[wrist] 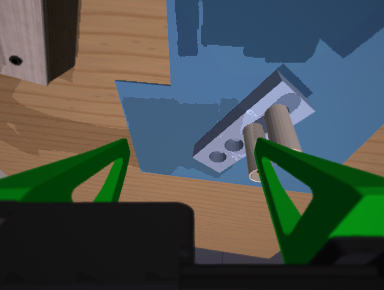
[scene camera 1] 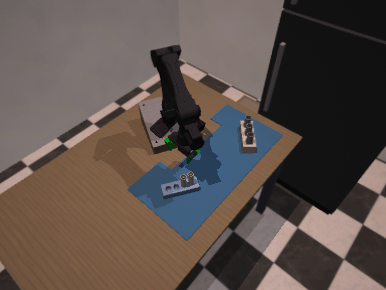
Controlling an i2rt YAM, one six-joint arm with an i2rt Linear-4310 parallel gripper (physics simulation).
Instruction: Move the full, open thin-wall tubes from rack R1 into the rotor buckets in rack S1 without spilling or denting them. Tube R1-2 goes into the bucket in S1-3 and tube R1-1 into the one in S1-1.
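Where they show: gripper, between the fingertips: (wrist: 192, 145) (scene camera 1: 179, 156); arm's base, origin of its link: (scene camera 1: 168, 120).
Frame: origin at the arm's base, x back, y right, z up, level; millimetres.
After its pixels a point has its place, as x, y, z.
The light grey rack (scene camera 1: 181, 191) @[-278, 237, -65] (wrist: 240, 111) @[-249, 187, -68] stands on the near part of the blue mat. Two tan open tubes stand in it side by side: one tube (scene camera 1: 183, 181) @[-277, 221, -9] (wrist: 251, 145) @[-261, 201, -24] beside two empty holes, the other tube (scene camera 1: 191, 178) @[-296, 191, -3] (wrist: 282, 127) @[-282, 170, -20] towards the rack's end. Which is R1-1 cannot be told. The cream rack (scene camera 1: 249, 149) @[-382, -137, -61] at the mat's far right holds three dark buckets (scene camera 1: 249, 129) @[-337, -191, 2]; it does not show in the wrist view. My green-fingered gripper (scene camera 1: 180, 152) @[-201, 155, 29] (wrist: 192, 145) @[-201, 155, 29] is open and empty, above the mat behind the grey rack. Its right finger overlaps a tube in the wrist view.
The blue mat (scene camera 1: 187, 222) @[-380, 321, -87] (wrist: 160, 150) @[-129, 293, -87] lies on the wooden table (scene camera 1: 75, 215) @[-5, 577, -90]. The arm's grey base plate (scene camera 1: 149, 117) @[77, 54, 14] (wrist: 25, 40) @[-47, 106, -33] is at the table's back edge. A black fridge (scene camera 1: 325, 110) stands beyond the right end of the table.
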